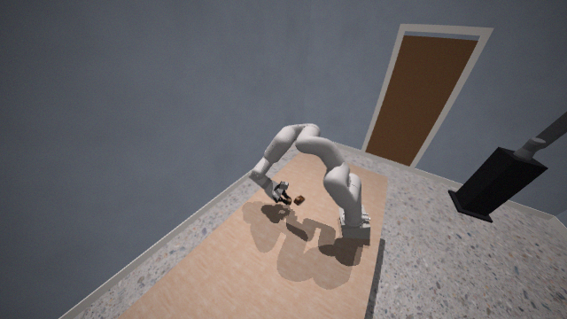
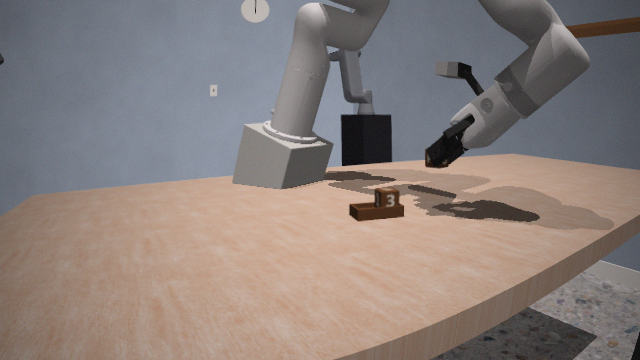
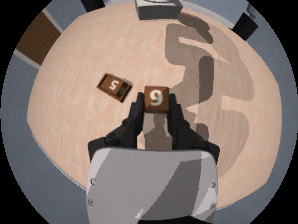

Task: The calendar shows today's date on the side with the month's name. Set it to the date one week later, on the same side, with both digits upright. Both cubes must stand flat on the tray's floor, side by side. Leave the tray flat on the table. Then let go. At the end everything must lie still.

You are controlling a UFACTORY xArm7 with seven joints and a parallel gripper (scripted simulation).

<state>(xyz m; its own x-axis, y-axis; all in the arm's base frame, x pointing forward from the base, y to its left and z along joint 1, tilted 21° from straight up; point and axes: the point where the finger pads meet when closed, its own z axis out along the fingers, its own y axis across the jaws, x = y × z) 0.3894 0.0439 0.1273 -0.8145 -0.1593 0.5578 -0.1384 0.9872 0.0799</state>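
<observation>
Now: hand 50 mm past the brown wooden tray, 100 mm to the left of it and 90 mm above it. From my hand the other things lie so: cube (20 mm behind, 10 mm below).
</observation>
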